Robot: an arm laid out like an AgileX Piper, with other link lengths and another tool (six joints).
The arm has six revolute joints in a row. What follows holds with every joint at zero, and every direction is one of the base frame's.
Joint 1 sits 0.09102 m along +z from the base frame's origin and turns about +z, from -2.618 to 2.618 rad.
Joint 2 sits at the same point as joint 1 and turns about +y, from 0 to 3.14 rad.
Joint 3 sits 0.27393 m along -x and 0.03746 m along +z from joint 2 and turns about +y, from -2.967 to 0 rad.
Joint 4 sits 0.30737 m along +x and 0.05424 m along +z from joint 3 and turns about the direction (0.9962, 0, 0.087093), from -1.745 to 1.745 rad.
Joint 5 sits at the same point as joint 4 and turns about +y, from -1.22 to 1.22 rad.
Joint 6 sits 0.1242 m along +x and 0.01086 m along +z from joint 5 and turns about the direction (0.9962, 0, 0.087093), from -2.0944 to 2.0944 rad.
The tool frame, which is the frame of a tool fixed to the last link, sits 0.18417 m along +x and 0.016 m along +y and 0.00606 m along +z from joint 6; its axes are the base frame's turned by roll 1.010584, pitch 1.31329 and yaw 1.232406 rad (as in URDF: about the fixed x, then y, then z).
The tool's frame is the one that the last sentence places.
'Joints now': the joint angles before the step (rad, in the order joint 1, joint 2, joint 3, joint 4, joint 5, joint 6). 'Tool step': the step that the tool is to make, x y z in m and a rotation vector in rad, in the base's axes. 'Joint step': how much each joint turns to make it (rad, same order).
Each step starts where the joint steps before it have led.
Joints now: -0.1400 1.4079 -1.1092 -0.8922 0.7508 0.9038
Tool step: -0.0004 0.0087 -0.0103 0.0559 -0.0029 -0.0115
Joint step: 0.0001 0.0042 -0.0001 0.0579 0.0001 -0.0013
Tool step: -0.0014 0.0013 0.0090 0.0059 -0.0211 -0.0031
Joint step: -0.0001 -0.0211 0.0001 0.0092 0.0015 0.0001
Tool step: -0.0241 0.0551 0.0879 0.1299 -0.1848 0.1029
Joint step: -0.0001 -0.2652 0.0002 0.3070 0.0079 -0.2183
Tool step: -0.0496 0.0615 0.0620 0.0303 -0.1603 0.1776
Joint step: -0.0003 -0.3087 0.0977 0.2692 -0.0102 -0.2552
